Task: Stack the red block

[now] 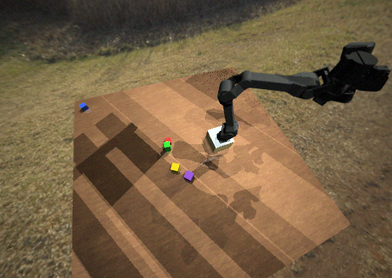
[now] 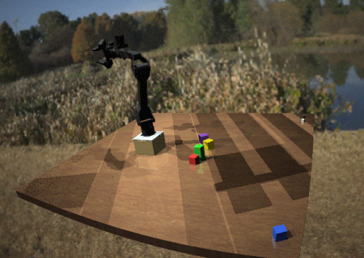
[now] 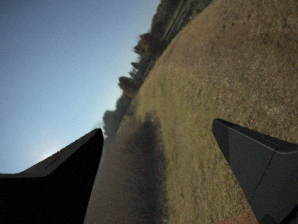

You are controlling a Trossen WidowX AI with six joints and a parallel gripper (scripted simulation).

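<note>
Now: the red block 700 mm ahead of my gripper tip, 530 mm below it and 130 mm to the right of it. Round my gripper tip: purple block 620 mm ahead, 530 mm below, 100 mm to the left; then yellow block 690 mm ahead, 530 mm below, 40 mm to the left; then blue block 1210 mm ahead, 530 mm to the right, 530 mm below.
</note>
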